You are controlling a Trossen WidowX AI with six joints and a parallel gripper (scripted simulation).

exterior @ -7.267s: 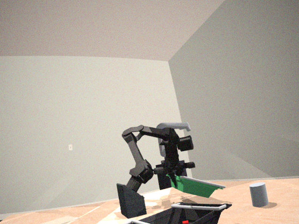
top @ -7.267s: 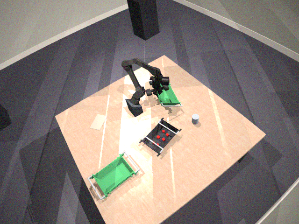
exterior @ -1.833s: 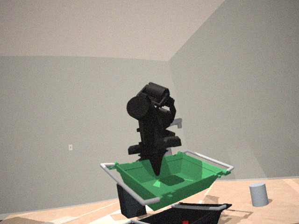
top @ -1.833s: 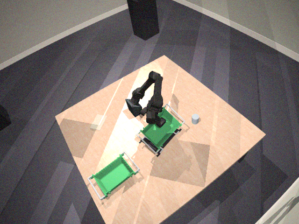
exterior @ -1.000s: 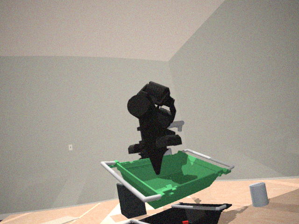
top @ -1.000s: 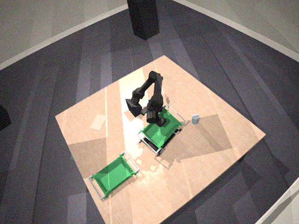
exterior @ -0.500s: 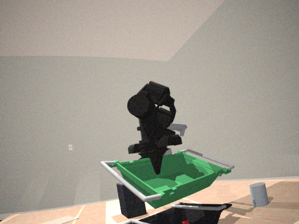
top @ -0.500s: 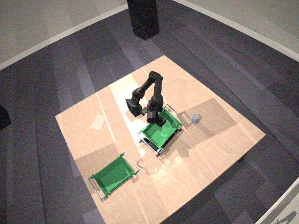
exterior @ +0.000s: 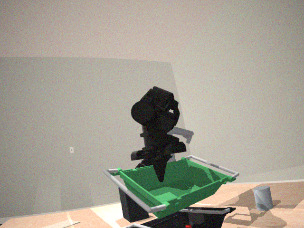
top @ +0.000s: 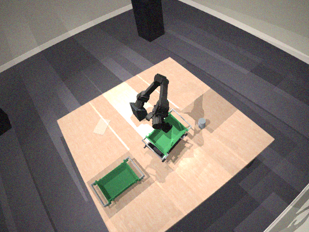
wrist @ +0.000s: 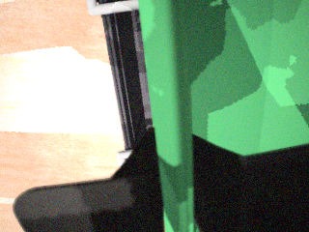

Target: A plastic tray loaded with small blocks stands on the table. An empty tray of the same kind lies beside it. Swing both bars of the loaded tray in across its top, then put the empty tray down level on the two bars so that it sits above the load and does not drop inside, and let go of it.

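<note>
Right now my gripper tip is 7 cm short of the green tray and 1 cm to the right of it. From my gripper tip the other things lie so: flat pale sheet: 46 cm behind, 27 cm to the right, 17 cm below.
</note>
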